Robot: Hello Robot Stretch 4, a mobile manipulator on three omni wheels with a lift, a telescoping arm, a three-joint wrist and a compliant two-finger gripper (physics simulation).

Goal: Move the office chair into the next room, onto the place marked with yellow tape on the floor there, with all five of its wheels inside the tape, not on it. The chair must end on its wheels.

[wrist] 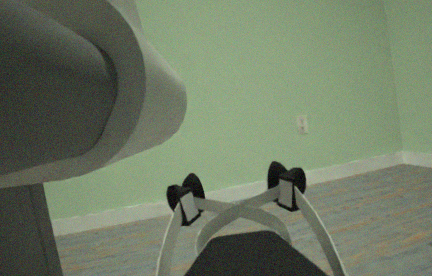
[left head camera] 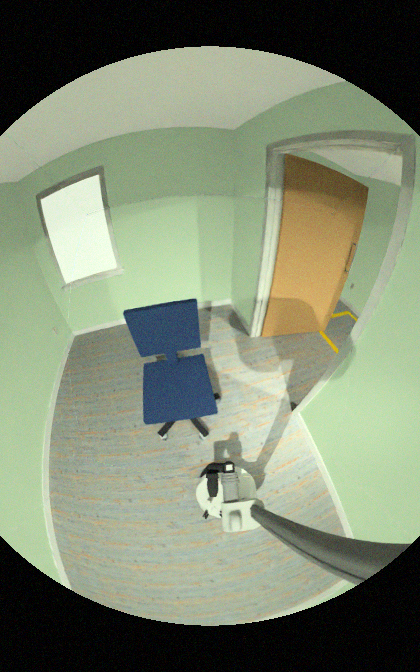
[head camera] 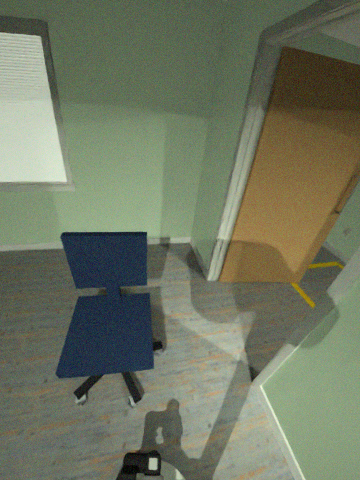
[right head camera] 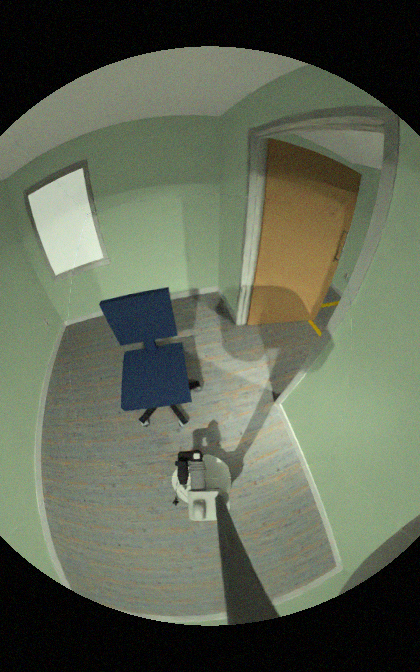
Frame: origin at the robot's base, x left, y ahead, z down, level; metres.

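Where they show: gripper, fingertip midpoint: (wrist: 235,183) (left head camera: 213,518) (right head camera: 183,505).
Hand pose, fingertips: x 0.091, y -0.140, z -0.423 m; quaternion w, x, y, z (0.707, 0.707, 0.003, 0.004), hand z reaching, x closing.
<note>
After its pixels a point has its place.
The blue office chair (head camera: 112,330) @(x 0.290, y 0.709, z -0.442 m) (left head camera: 177,387) @(x 0.290, y 0.712, z -0.442 m) (right head camera: 154,375) @(x 0.287, y 0.709, z -0.443 m) stands upright on its wheels ahead of the robot's base, a little to the left, with a gap of floor between them. Its seat side faces the robot, and the seat hides part of the wheel base. Yellow tape (head camera: 303,295) @(x -1.565, y 1.475, z 0.026 m) (left head camera: 329,342) @(x -1.578, y 1.436, z 0.029 m) (right head camera: 315,327) @(x -1.569, y 1.525, z 0.027 m) shows in part on the floor through the doorway; the door and the wall hide the rest. My gripper (wrist: 235,183) @(x 0.091, y -0.140, z -0.423 m) is open and empty, with its fingertips apart above the floor, facing a green wall. The chair does not show in the wrist view.
A doorway with a grey frame (head camera: 242,150) @(x -0.492, y 1.628, z -1.343 m) (left head camera: 271,225) @(x -0.516, y 1.631, z -1.286 m) (right head camera: 254,215) @(x -0.526, y 1.626, z -1.256 m) is at the right, with an orange-brown door (head camera: 295,175) @(x -0.979, y 1.632, z -1.211 m) (left head camera: 320,245) @(x -1.067, y 1.637, z -1.163 m) (right head camera: 305,230) @(x -1.040, y 1.635, z -1.180 m) standing open beyond it. A wall corner (head camera: 260,385) (left head camera: 298,413) @(x -0.700, y 0.555, z -0.060 m) (right head camera: 281,403) @(x -0.704, y 0.553, z -0.087 m) juts out on the doorway's near side. A window is at the left.
</note>
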